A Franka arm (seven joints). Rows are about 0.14 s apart.
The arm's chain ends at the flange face. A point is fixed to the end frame.
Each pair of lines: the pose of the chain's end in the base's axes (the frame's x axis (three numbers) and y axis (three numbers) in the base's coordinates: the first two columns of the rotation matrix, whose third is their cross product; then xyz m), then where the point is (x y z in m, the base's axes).
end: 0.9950, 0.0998, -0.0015, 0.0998, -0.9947, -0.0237, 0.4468, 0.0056, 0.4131
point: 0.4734 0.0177 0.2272
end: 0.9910, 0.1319, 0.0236, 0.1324, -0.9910, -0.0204, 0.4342, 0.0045, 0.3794
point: 0.4651 0.0175 0.1942
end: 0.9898, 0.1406, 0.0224, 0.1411, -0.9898, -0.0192, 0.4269, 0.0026, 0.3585
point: 0.4575 0.0156 0.1733
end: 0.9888, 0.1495, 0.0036, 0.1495, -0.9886, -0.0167, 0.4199, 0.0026, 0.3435
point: 0.4470 0.0149 0.1577
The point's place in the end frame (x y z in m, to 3 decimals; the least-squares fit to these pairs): 0.028 -0.005 0.186
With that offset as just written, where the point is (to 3 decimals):
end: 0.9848, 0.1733, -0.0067, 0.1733, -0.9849, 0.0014, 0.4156, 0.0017, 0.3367
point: 0.441 0.011 0.151
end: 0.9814, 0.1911, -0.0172, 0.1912, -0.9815, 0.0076, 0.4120, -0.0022, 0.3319
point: 0.436 0.006 0.145
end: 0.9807, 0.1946, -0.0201, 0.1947, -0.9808, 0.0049, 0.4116, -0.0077, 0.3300
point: 0.435 0.001 0.143
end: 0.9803, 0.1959, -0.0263, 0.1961, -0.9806, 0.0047, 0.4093, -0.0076, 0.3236
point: 0.431 0.001 0.137
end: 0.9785, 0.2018, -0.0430, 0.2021, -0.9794, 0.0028, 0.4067, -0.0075, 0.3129
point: 0.425 0.001 0.126
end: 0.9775, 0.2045, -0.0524, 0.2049, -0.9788, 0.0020, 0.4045, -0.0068, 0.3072
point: 0.421 0.001 0.120
